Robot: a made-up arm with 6 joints. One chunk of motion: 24 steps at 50 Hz.
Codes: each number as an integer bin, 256 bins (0 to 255) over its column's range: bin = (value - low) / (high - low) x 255, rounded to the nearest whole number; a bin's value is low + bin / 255 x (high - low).
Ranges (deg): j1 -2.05..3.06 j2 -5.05..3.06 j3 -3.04..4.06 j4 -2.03..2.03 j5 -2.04..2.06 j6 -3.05..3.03
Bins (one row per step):
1: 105 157 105 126 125 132
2: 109 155 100 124 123 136
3: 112 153 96 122 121 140
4: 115 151 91 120 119 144
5: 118 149 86 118 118 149
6: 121 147 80 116 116 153
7: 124 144 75 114 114 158
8: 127 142 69 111 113 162
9: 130 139 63 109 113 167
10: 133 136 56 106 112 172
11: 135 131 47 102 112 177
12: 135 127 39 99 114 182
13: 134 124 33 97 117 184
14: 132 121 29 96 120 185
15: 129 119 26 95 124 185
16: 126 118 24 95 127 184
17: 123 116 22 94 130 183
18: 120 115 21 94 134 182
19: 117 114 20 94 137 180
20: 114 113 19 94 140 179
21: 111 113 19 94 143 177
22: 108 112 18 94 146 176
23: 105 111 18 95 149 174
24: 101 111 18 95 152 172
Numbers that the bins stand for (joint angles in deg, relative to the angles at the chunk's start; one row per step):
1: 0.05 -0.06 -0.12 -0.02 -0.03 0.10
2: 0.13 -0.12 -0.26 -0.06 -0.06 0.19
3: 0.19 -0.18 -0.37 -0.09 -0.09 0.29
4: 0.25 -0.25 -0.51 -0.12 -0.13 0.38
5: 0.31 -0.31 -0.65 -0.15 -0.14 0.50
6: 0.37 -0.37 -0.81 -0.18 -0.17 0.60
7: 0.43 -0.47 -0.95 -0.21 -0.21 0.72
8: 0.49 -0.53 -1.12 -0.26 -0.22 0.81
9: 0.56 -0.63 -1.29 -0.29 -0.22 0.93
10: 0.62 -0.72 -1.48 -0.34 -0.24 1.05
11: 0.66 -0.88 -1.73 -0.41 -0.24 1.17
12: 0.66 -1.01 -1.95 -0.45 -0.21 1.29
13: 0.64 -1.11 -2.12 -0.49 -0.16 1.34
14: 0.60 -1.20 -2.23 -0.50 -0.11 1.36
15: 0.54 -1.27 -2.32 -0.52 -0.05 1.36
16: 0.47 -1.30 -2.37 -0.52 0.00 1.34
17: 0.41 -1.36 -2.43 -0.53 0.05 1.31
18: 0.35 -1.39 -2.46 -0.53 0.11 1.29
19: 0.29 -1.42 -2.48 -0.53 0.16 1.24
20: 0.23 -1.46 -2.51 -0.53 0.21 1.22
21: 0.17 -1.46 -2.51 -0.53 0.26 1.17
22: 0.11 -1.49 -2.54 -0.53 0.31 1.15
23: 0.05 -1.52 -2.54 -0.52 0.36 1.10
24: -0.03 -1.52 -2.54 -0.52 0.40 1.05

